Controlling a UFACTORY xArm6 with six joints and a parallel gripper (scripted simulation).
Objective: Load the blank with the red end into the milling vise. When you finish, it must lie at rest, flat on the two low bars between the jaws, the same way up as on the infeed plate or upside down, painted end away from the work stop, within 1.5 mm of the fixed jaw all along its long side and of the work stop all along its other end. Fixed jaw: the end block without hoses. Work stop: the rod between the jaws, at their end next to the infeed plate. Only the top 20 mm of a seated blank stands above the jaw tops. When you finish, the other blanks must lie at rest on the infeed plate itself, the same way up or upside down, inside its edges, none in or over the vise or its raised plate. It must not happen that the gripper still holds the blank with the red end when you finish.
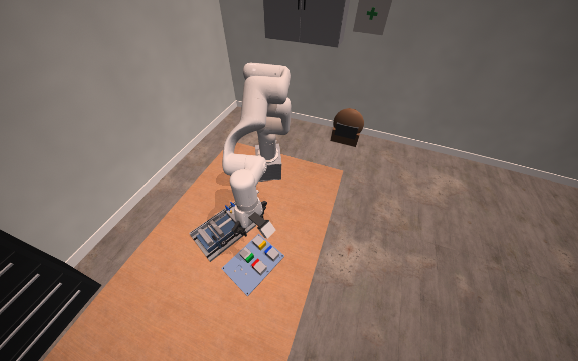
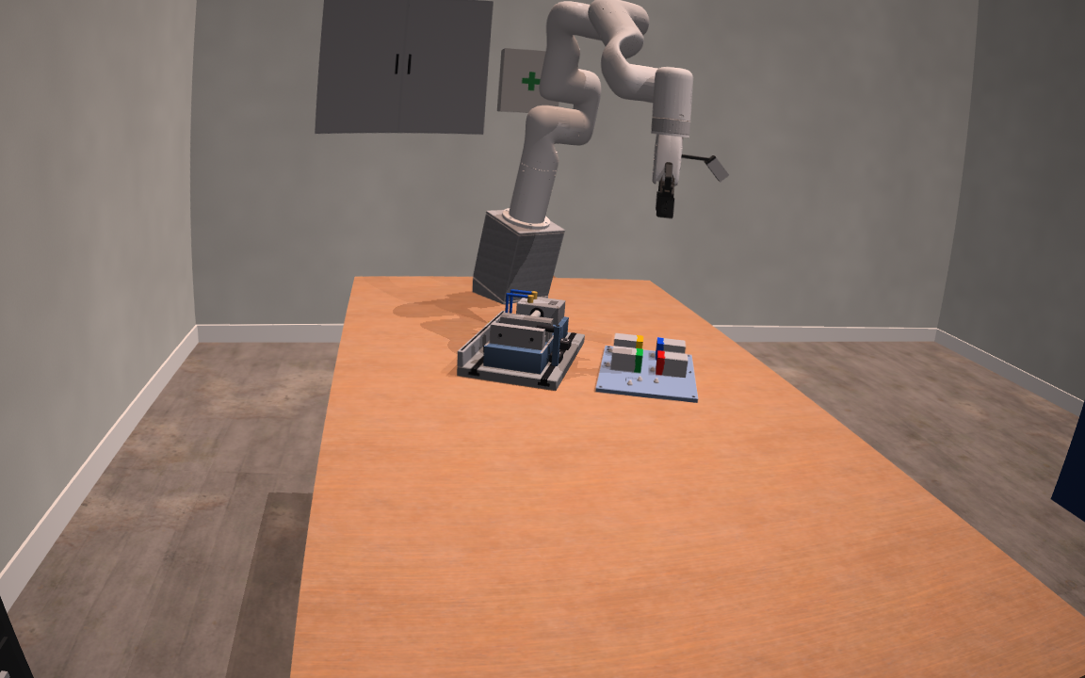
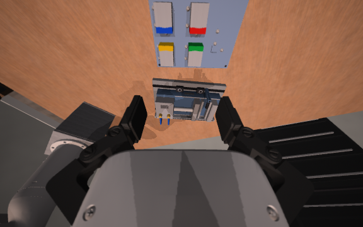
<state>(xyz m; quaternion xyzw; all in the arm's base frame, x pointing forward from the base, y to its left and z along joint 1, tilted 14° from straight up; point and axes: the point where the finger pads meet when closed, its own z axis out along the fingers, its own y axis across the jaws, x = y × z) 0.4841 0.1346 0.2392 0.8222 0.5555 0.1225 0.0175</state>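
Right now the red-ended blank is 30 cm below my hand, 6 cm ahead of it and 3 cm to the left of it. Round my hand: blue-ended blank (30 cm below, 6 cm to the left, 3 cm behind); green-ended blank (30 cm below, 6 cm to the right, 2 cm ahead); yellow-ended blank (30 cm below, 6 cm behind, 3 cm to the right).
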